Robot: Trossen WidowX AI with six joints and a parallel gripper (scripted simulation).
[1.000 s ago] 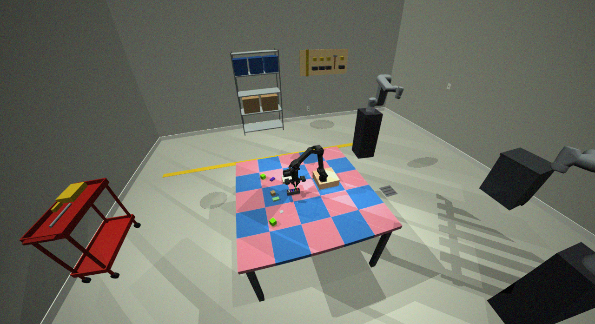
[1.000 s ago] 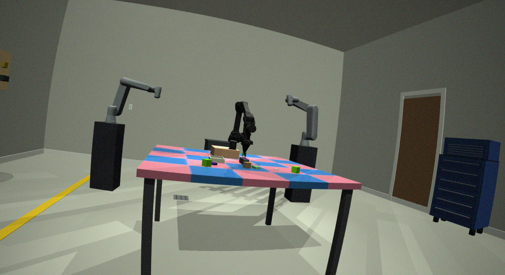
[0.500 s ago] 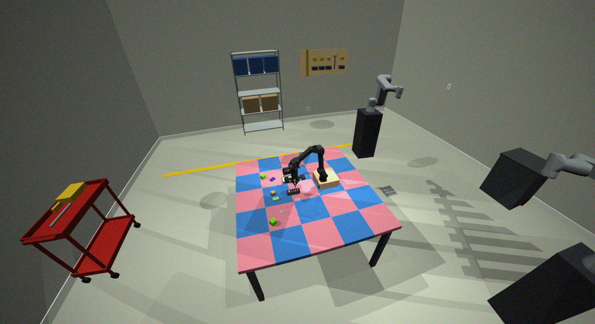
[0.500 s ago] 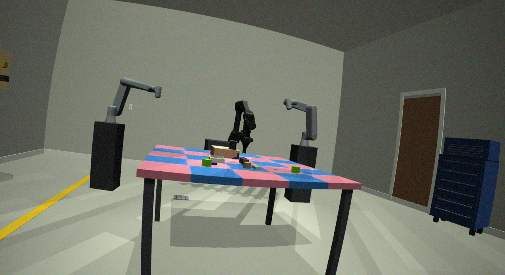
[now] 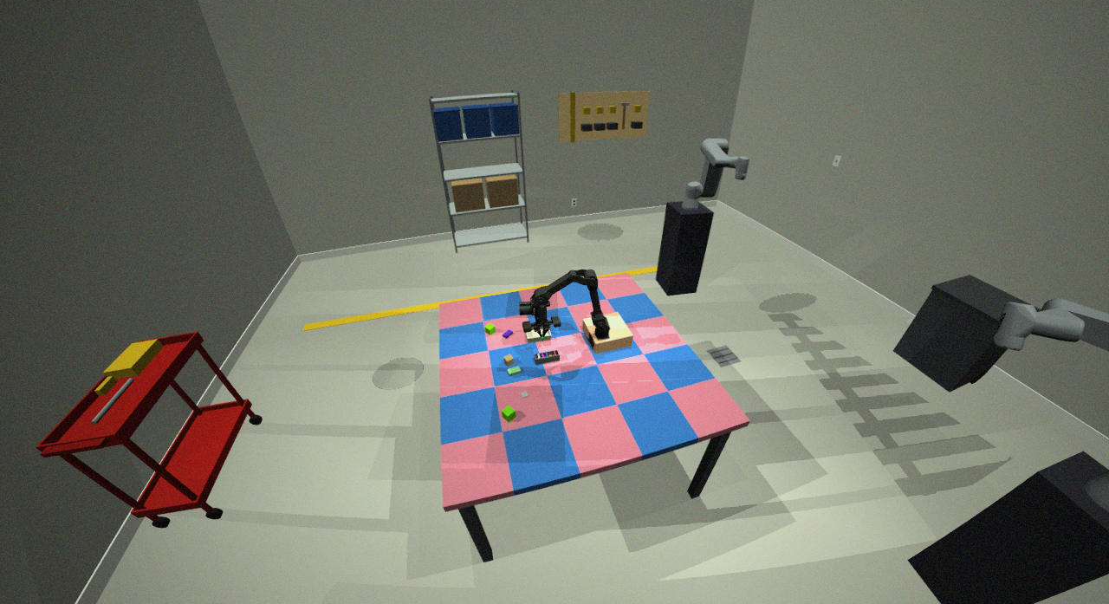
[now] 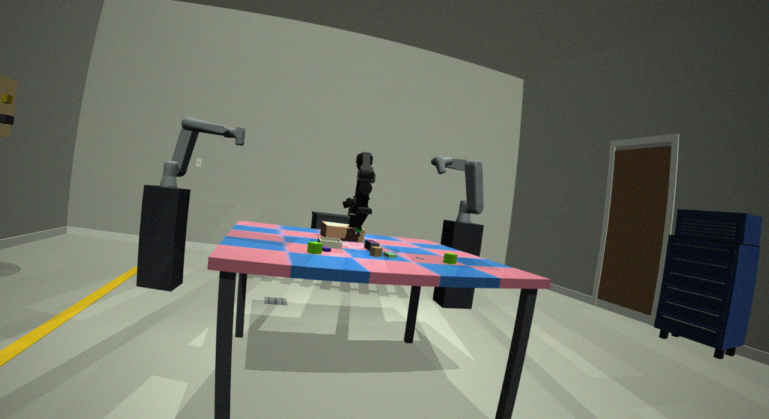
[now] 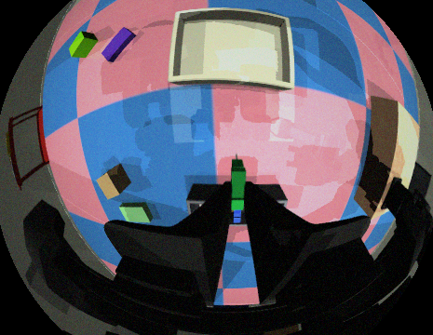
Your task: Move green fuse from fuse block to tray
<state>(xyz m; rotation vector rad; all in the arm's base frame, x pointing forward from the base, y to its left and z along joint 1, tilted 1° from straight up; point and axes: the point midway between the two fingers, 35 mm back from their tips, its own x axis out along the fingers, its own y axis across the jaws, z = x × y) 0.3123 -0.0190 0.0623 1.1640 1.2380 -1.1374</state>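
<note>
Now: the grey tray 1 cm ahead of my gripper tip, 13 cm to the right of it and 9 cm below it. The rest, counted from my gripper tip: red fuse (5 cm behind, 7 cm to the left, 7 cm below); green fuse (1 cm below); blue fuse (1 cm behind, 7 cm to the left, 7 cm below).
</note>
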